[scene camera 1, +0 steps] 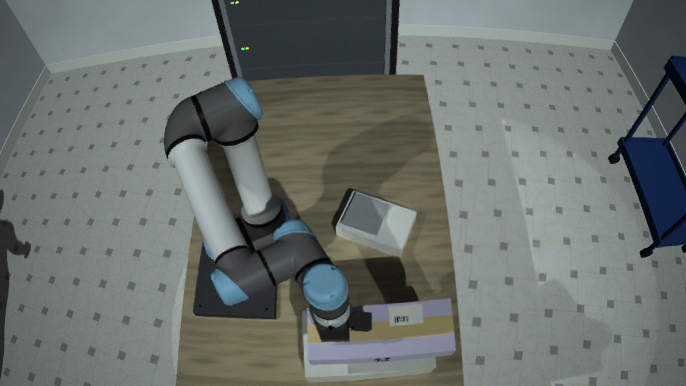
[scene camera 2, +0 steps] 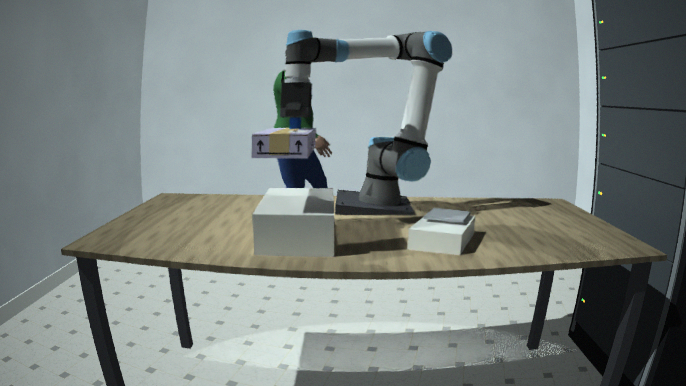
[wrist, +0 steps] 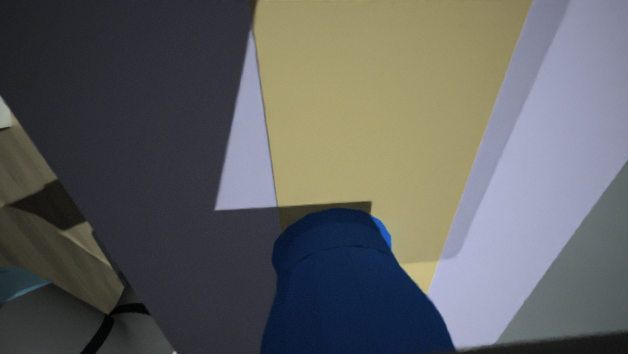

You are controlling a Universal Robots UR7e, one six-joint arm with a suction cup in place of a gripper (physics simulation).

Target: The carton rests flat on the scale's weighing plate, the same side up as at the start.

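Frame: origin at the arm's base, x ahead, y left, z up, level; centimetres.
Where they show: hand at its tool point: (wrist: pixel 326 228); arm's base at its link origin: (scene camera 2: pixel 379 200).
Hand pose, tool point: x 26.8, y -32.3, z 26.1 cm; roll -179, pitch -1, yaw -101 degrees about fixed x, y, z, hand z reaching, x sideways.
Observation:
Each offset is from my tool point to the centre of the thing. Level surfaces: height alone.
The lilac carton @(dx +10.2, dy -2.9, dz -1.4 cm) (scene camera 1: pixel 380 350) (scene camera 2: pixel 282 144) (wrist: pixel 390 125) with a tan tape band hangs level in the air, its label side up and its arrows pointing up in scene camera 2. My suction gripper (scene camera 2: pixel 295 123) (wrist: pixel 332 240) is shut on the carton's top, on the tape near one end; in scene camera 1 the cup is hidden under the wrist. The carton is well above a white block @(dx +8.0, dy +0.0, dz -23.1 cm) (scene camera 1: pixel 390 371) (scene camera 2: pixel 294 235), apart from it. The scale @(dx +19.9, dy +39.2, dz -24.8 cm) (scene camera 1: pixel 401 225) (scene camera 2: pixel 435 237) stands to one side, and its grey weighing plate @(dx +16.9, dy +41.3, dz -21.6 cm) (scene camera 1: pixel 365 213) (scene camera 2: pixel 450 216) carries nothing.
The block and the scale stand apart on the wooden table @(dz -28.4 cm) (scene camera 1: pixel 340 100) (scene camera 2: pixel 200 225). A person (scene camera 2: pixel 295 167) in green and blue stands behind the table, partly hidden by the arm and carton. A dark cabinet (scene camera 1: pixel 310 40) (scene camera 2: pixel 640 135) stands at the table's end. A blue cart (scene camera 1: pixel 657 185) stands off the table.

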